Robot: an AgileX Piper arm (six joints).
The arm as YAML. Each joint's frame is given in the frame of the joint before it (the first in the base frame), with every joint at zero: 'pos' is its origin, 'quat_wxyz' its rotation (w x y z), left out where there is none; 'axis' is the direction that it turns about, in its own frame. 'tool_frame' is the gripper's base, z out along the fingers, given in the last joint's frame.
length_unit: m
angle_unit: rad
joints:
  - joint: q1
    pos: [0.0, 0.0, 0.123]
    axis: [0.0, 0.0, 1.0]
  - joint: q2
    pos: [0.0, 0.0, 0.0]
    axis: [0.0, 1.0, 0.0]
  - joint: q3
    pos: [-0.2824, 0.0, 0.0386]
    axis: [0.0, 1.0, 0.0]
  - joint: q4
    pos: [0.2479, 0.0, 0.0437]
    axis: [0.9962, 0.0, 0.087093]
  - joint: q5
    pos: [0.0, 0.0, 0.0]
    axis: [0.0, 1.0, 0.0]
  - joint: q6
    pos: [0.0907, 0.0, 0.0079]
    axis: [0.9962, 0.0, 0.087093]
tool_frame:
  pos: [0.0, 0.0, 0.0]
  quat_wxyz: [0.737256, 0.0, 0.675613, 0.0]
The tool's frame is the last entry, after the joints.
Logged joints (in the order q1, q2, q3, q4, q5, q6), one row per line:
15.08 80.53 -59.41 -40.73 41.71 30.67
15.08 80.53 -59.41 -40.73 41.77 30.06
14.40 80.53 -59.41 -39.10 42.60 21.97
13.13 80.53 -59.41 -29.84 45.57 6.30
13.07 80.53 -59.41 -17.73 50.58 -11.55
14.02 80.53 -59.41 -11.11 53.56 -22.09
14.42 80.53 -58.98 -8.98 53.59 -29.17
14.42 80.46 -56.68 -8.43 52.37 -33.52
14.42 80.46 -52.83 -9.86 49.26 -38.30
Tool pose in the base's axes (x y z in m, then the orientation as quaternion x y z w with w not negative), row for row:
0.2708 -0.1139 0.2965 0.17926 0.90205 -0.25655 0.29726
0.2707 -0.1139 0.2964 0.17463 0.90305 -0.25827 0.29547
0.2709 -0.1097 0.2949 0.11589 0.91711 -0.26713 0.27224
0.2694 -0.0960 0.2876 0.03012 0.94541 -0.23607 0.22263
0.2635 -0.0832 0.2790 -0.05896 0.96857 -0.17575 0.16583
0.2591 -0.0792 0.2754 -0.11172 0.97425 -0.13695 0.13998
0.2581 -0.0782 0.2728 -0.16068 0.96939 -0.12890 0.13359
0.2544 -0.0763 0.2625 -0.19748 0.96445 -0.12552 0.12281
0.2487 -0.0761 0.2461 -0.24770 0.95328 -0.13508 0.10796
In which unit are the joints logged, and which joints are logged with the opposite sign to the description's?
The joints are logged in degrees. Opposite sign: q1.
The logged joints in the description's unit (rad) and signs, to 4 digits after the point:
-0.2632 1.4055 -1.0369 -0.7109 0.7280 0.5353
-0.2632 1.4055 -1.0369 -0.7109 0.7290 0.5246
-0.2513 1.4055 -1.0369 -0.6824 0.7435 0.3834
-0.2292 1.4055 -1.0369 -0.5208 0.7953 0.1100
-0.2281 1.4055 -1.0369 -0.3094 0.8828 -0.2016
-0.2447 1.4055 -1.0369 -0.1939 0.9348 -0.3855
-0.2517 1.4055 -1.0294 -0.1567 0.9353 -0.5091
-0.2517 1.4043 -0.9893 -0.1471 0.9140 -0.5850
-0.2517 1.4043 -0.9221 -0.1721 0.8597 -0.6685

